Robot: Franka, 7 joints.
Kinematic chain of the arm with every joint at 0, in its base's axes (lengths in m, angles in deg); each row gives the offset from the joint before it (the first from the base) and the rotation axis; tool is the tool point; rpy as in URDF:
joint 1: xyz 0 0 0.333 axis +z
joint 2: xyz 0 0 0 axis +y
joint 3: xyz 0 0 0.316 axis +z
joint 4: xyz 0.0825 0 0 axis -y
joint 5: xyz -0.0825 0 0.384 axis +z
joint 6: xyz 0 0 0 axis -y
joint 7: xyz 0.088 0 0 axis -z
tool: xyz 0 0 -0.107 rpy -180 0 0
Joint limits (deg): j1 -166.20..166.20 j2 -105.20..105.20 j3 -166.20..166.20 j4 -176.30..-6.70 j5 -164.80..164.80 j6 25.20..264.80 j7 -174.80..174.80
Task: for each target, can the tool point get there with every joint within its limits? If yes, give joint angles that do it. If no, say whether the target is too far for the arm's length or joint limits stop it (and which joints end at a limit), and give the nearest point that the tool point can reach.
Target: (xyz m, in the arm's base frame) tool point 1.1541 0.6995 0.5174
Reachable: no: too far | nearest point 0.7269 0.4406 0.4491 | short by 0.504 m
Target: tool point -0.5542 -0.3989 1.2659
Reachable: no: too far | nearest point -0.4112 -0.2960 1.0253 | short by 0.298 m
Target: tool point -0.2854 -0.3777 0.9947
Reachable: yes | joints 100.29 -45.60 43.64 -53.79 -75.09 177.61 -21.03
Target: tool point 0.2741 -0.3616 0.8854
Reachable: yes | joints -34.77 32.75 -114.78 -25.76 -60.26 243.91 -129.46
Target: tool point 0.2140 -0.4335 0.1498
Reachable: yes | joints -49.82 50.47 -29.97 -103.55 -119.58 239.16 -107.04
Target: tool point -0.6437 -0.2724 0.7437
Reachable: yes | joints -7.94 -39.59 -106.54 -52.35 73.89 183.17 57.72
